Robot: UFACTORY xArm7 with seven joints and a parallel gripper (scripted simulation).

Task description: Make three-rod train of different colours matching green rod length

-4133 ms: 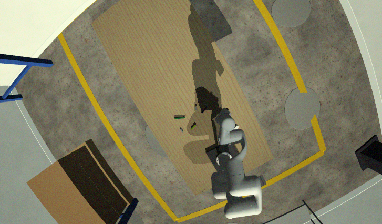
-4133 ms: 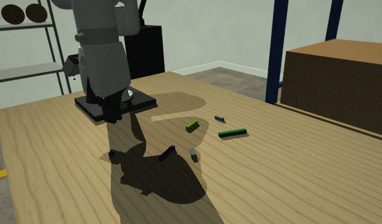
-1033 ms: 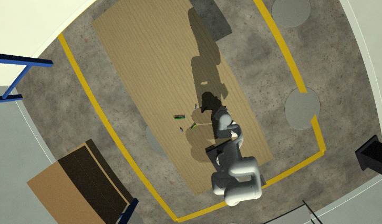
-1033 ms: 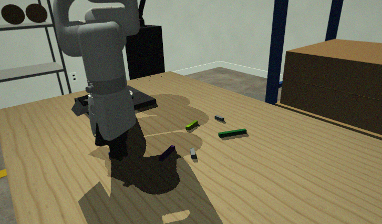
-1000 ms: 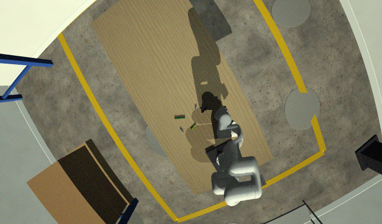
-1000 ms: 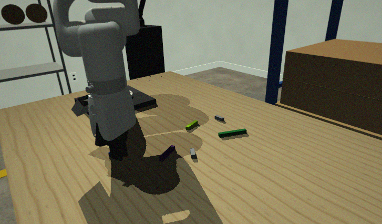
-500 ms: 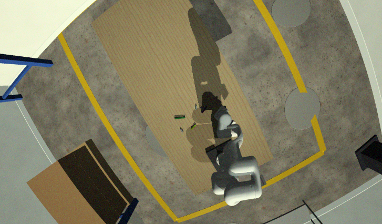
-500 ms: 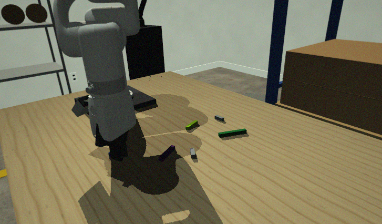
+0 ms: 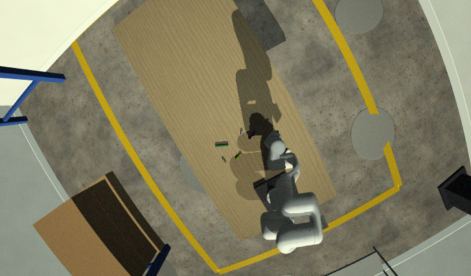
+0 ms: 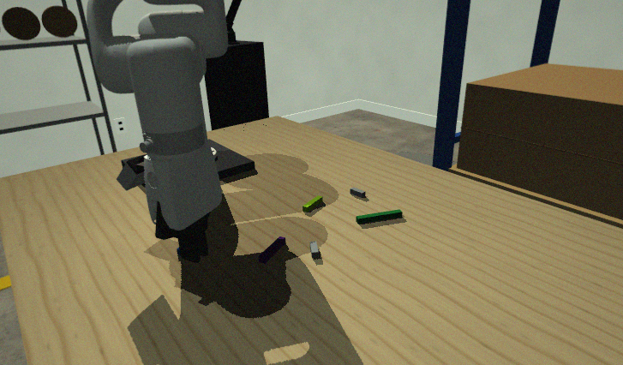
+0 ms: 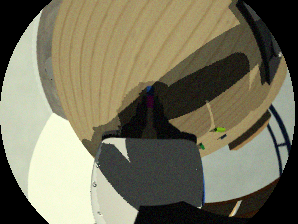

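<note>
Right now my hand is 10 mm past the magenta rod and 20 mm above it. Also, from my hand: lime rod: 20 mm ahead, 230 mm to the left, 20 mm below; then purple rod: 80 mm ahead, 80 mm to the left, 20 mm below; then blue rod: 20 mm behind, 10 mm to the right, 20 mm below.
</note>
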